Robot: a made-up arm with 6 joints. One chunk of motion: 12 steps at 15 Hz.
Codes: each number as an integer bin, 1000 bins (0 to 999) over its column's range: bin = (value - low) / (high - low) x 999, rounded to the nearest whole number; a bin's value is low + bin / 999 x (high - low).
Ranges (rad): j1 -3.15..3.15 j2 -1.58..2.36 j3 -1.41..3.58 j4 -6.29..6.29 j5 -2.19..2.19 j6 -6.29..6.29
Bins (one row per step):
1: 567 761 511 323 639 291
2: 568 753 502 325 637 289
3: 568 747 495 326 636 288
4: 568 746 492 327 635 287
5: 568 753 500 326 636 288
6: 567 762 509 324 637 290
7: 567 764 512 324 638 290
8: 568 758 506 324 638 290
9: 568 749 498 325 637 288
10: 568 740 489 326 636 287
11: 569 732 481 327 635 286
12: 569 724 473 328 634 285
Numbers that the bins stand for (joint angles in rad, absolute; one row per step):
1: 0.4257 1.4213 1.1424 -2.2226 0.6116 -2.6256
2: 0.4320 1.3898 1.0975 -2.1974 0.6029 -2.6507
3: 0.4320 1.3661 1.0625 -2.1848 0.5985 -2.6633
4: 0.4320 1.3622 1.0475 -2.1722 0.5941 -2.6759
5: 0.4320 1.3898 1.0875 -2.1848 0.5985 -2.6633
6: 0.4257 1.4253 1.1325 -2.2100 0.6029 -2.6381
7: 0.4257 1.4332 1.1474 -2.2100 0.6072 -2.6381
8: 0.4320 1.4095 1.1175 -2.2100 0.6072 -2.6381
9: 0.4320 1.3740 1.0775 -2.1974 0.6029 -2.6633
10: 0.4320 1.3385 1.0326 -2.1848 0.5985 -2.6759
11: 0.4383 1.3070 0.9926 -2.1722 0.5941 -2.6885
12: 0.4383 1.2754 0.9526 -2.1596 0.5897 -2.7011

